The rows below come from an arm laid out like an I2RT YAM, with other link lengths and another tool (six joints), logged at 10 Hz.
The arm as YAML. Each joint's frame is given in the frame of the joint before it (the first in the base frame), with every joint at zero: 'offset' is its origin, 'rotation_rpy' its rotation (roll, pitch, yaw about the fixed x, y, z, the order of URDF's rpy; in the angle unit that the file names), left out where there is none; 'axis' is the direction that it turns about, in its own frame. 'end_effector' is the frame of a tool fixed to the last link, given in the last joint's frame.
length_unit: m
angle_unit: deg
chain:
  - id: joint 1
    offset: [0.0, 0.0, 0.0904]
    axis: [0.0, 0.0, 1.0]
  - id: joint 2
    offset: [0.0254, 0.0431, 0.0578]
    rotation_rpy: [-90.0, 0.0, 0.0]
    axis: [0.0, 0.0, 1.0]
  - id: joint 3
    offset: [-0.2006, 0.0, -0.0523]
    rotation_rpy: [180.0, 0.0, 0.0]
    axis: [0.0, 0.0, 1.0]
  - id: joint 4
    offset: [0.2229, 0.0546, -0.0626]
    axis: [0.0, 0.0, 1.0]
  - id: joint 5
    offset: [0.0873, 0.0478, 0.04]
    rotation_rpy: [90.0, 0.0, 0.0]
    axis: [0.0, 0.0, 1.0]
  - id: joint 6
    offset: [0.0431, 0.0, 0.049]
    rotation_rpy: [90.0, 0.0, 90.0]
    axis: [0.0, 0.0, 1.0]
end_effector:
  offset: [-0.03, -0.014, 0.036]
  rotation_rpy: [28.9, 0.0, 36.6]
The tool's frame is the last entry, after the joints.
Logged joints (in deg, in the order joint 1, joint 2, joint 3, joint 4, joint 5, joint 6), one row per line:
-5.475 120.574 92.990 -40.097 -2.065 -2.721
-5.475 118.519 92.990 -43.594 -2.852 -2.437
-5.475 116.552 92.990 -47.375 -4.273 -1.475
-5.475 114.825 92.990 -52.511 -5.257 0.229
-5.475 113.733 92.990 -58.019 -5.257 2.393
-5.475 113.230 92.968 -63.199 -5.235 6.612
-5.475 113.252 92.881 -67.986 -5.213 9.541
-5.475 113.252 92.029 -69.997 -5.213 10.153
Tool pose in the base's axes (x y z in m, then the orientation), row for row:
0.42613 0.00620 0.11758 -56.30 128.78 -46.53
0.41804 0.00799 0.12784 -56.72 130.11 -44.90
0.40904 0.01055 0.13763 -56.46 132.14 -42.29
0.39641 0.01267 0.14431 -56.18 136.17 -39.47
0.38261 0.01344 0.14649 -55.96 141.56 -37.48
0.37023 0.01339 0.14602 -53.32 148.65 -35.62
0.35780 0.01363 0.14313 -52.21 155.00 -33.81
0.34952 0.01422 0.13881 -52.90 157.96 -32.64
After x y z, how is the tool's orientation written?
As a rotation vector, in degrees.
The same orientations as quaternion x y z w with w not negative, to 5 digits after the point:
-0.36559 0.83625 -0.30215 0.27521
-0.36703 0.84194 -0.29055 0.26835
-0.36390 0.85169 -0.27257 0.26059
-0.35784 0.86733 -0.25140 0.23768
-0.34965 0.88451 -0.23419 0.20137
-0.32525 0.90677 -0.21728 0.15738
-0.31060 0.92211 -0.20114 0.11307
-0.31039 0.92682 -0.19151 0.08933

